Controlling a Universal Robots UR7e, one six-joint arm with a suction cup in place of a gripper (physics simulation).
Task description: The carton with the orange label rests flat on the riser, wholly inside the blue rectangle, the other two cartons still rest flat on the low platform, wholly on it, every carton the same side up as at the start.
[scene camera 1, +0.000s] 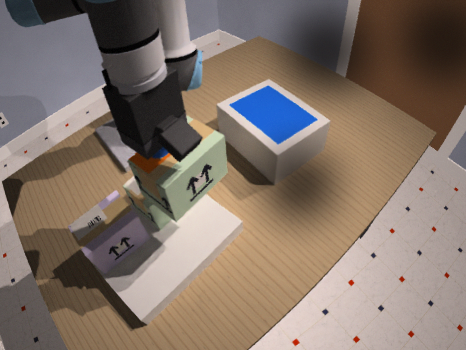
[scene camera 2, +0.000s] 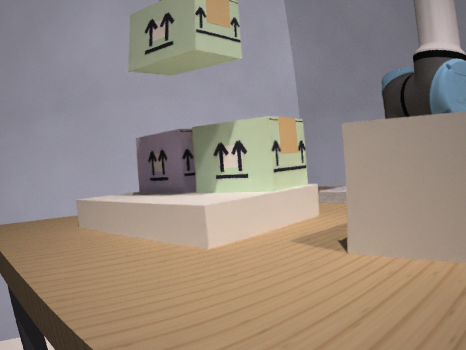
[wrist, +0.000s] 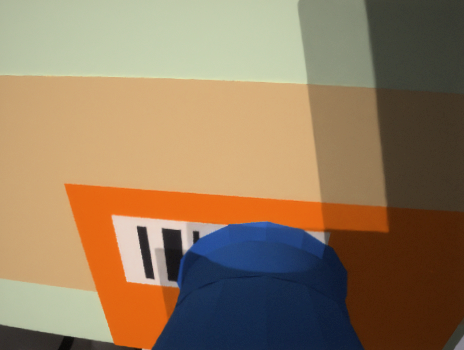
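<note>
The green carton with the orange label hangs in the air above the low platform, arrows up. My suction cup is on its top, at the orange label, and holds it. The other green carton and the purple carton rest flat on the platform, arrows up; the held carton partly hides the green one in scene camera 1. The riser bears the blue rectangle on its top.
A flat grey slab lies on the wooden table behind the platform. The riser stands apart from the platform, to its right in scene camera 2. The arm's base part stands beyond the riser in that view.
</note>
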